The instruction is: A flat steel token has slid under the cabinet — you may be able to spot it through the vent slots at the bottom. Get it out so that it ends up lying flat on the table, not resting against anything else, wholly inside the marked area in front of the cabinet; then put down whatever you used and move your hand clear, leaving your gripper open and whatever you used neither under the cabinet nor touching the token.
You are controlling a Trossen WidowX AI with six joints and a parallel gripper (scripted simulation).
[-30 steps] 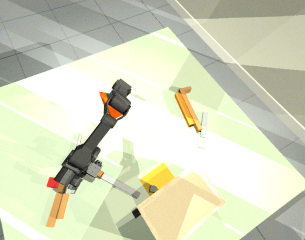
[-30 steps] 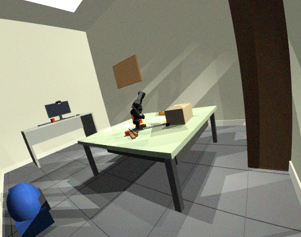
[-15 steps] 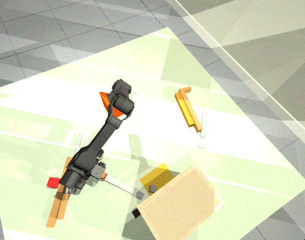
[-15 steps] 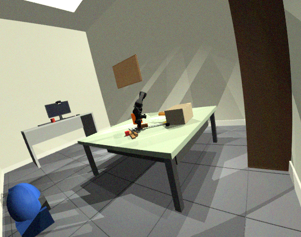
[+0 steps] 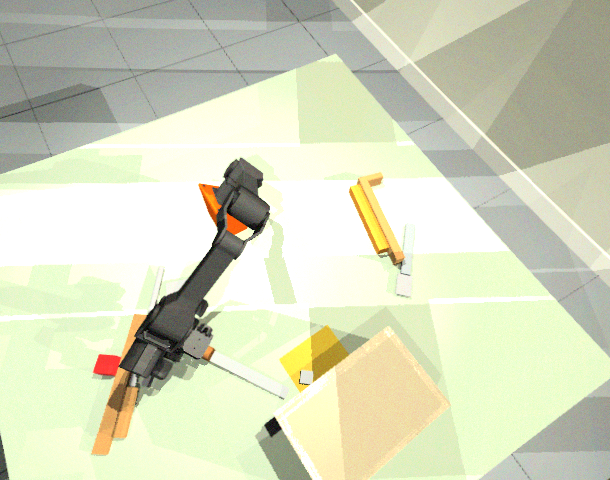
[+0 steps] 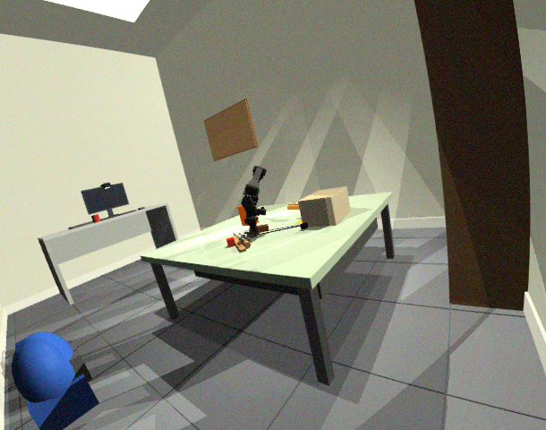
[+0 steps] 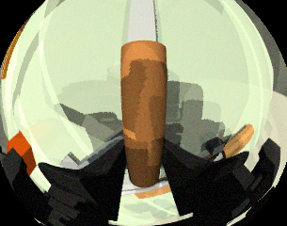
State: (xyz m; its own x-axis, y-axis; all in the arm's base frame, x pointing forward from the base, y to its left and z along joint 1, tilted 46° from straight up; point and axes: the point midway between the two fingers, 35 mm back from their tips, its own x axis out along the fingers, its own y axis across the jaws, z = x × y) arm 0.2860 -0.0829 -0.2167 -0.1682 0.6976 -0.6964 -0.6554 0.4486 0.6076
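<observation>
My gripper tip is now 8 cm past the short bar, 4 cm to the left of it and 1 cm above it. Round my gripper tip: long wooden stick 2 cm ahead, 15 cm to the right, 2 cm below; then red cube 2 cm behind, 17 cm to the right; then small grey cube 5 cm ahead, 10 cm to the right, 1 cm below.
</observation>
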